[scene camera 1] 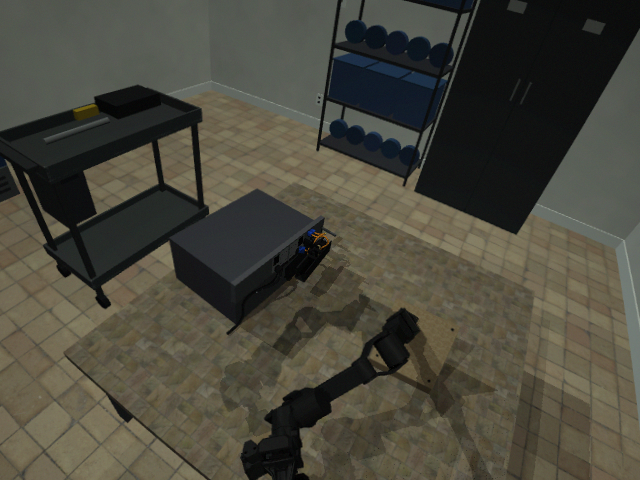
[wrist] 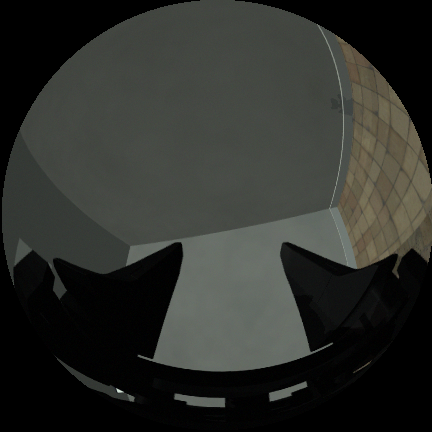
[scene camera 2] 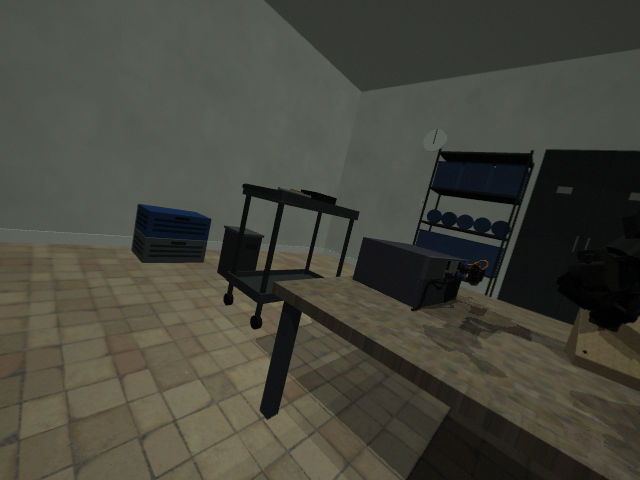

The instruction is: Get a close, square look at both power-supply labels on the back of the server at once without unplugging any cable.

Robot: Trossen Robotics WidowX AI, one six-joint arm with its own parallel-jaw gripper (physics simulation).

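Seen in the pictures: gripper, between the fingertips: (wrist: 232, 249); arm's base, origin of its link: (scene camera 1: 404, 321) (scene camera 2: 604, 318).
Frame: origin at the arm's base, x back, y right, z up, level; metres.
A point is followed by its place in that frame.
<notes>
The grey server (scene camera 1: 248, 232) {x -0.617, y -0.041, z 0.053 m} (scene camera 2: 398, 263) {x -0.600, y -0.253, z -0.009 m} lies flat on the table (scene camera 1: 155, 361) {x -0.585, y -0.518, z -0.151 m} (scene camera 2: 361, 310) {x -0.553, y -0.528, z -0.151 m}. Its back faces the arm's base side. Orange cables (scene camera 1: 323, 240) {x -0.425, y 0.188, z -0.027 m} (scene camera 2: 481, 264) {x -0.399, y 0.129, z 0.057 m} loop out of the back, beside blue plugs and black parts. A black cable (scene camera 1: 245, 302) {x -0.484, y -0.211, z -0.076 m} (scene camera 2: 423, 291) {x -0.482, y -0.236, z -0.083 m} runs from the back down to the table. The power-supply labels cannot be made out in the scene views. My gripper (wrist: 232, 249) {x 0.006, y -0.671, z 0.173 m} is open and empty, away from the server at the near end of the table in scene camera 1. The wrist view shows walls and floor; the server does not show there.
The arm's base stands on a wooden board (scene camera 1: 439, 335) {x 0.115, y 0.014, z 0.004 m} (scene camera 2: 594, 356) {x -0.005, y -0.096, z -0.107 m}. A dark cart (scene camera 1: 129, 149) (scene camera 2: 305, 201) stands beyond the server. A shelf rack (scene camera 1: 372, 160) (scene camera 2: 485, 156) and a black cabinet (scene camera 1: 496, 129) (scene camera 2: 547, 232) stand at the back wall. Stacked crates (scene camera 2: 170, 222) stand on the floor.
</notes>
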